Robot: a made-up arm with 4 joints.
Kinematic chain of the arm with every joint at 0, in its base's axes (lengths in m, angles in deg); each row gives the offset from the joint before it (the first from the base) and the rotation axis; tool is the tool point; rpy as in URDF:
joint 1: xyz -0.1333 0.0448 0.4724 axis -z
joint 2: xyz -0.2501 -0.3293 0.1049 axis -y
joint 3: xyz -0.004 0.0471 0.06 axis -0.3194 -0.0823 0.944
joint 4: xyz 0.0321 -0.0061 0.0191 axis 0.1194 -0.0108 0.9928
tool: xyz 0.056 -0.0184 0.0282 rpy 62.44 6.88 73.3
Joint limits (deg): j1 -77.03..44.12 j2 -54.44..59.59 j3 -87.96..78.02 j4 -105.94..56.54
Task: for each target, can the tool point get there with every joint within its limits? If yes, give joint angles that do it. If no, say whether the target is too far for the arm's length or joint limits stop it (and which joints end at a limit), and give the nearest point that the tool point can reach.
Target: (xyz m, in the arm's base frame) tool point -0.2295 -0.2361 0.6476
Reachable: yes | joints -7.24 -21.46 15.87 13.01
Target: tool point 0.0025 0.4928 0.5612
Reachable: no: joint limits stop it (at a limit: joint 1, joint 2, joint 3) | nearest point -0.3895 0.0365 0.6264 | short by 0.605 m
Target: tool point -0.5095 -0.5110 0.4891
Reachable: no: too far | nearest point -0.4111 -0.3657 0.5608 | short by 0.190 m
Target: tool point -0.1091 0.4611 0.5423
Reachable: no: joint limits stop it (at a limit: joint 1, joint 2, joint 3) | nearest point -0.4960 0.1393 0.6157 | short by 0.509 m
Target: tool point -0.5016 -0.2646 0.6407
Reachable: yes | joints 12.05 22.63 -65.46 -30.84
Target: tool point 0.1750 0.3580 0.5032
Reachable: no: joint limits stop it (at a limit: joint 1, joint 2) | nearest point 0.1055 -0.1235 0.5744 | short by 0.492 m
